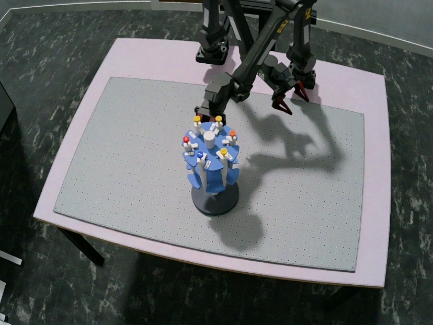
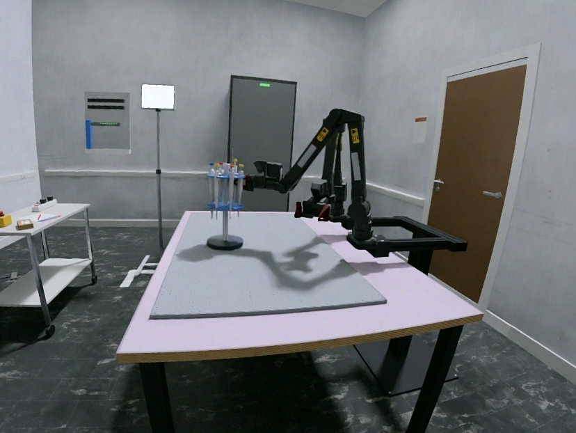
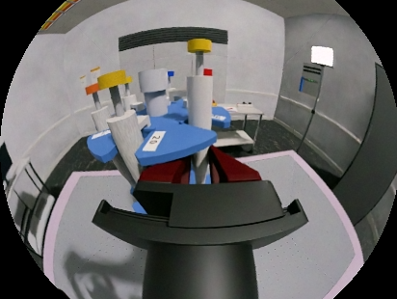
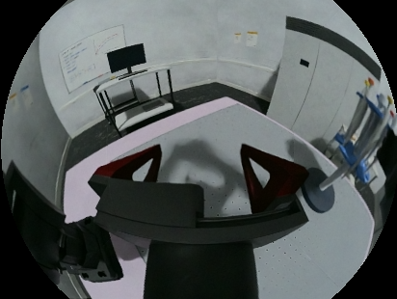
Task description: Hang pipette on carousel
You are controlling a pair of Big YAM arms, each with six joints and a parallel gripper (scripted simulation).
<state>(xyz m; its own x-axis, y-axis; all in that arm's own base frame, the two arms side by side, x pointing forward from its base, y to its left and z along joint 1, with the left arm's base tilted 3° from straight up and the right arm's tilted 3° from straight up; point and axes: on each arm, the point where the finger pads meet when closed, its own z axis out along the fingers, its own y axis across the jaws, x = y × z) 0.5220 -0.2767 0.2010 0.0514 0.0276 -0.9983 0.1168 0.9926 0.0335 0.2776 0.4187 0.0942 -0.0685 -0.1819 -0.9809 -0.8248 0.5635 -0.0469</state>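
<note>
The red-button pipette lies 6 cm ahead of my left hand, 2 cm below it and 1 cm to the left of it. The rest, counted from my left hand: orange-button pipette: 9 cm to the left, 2 cm below, 1 cm ahead.
</note>
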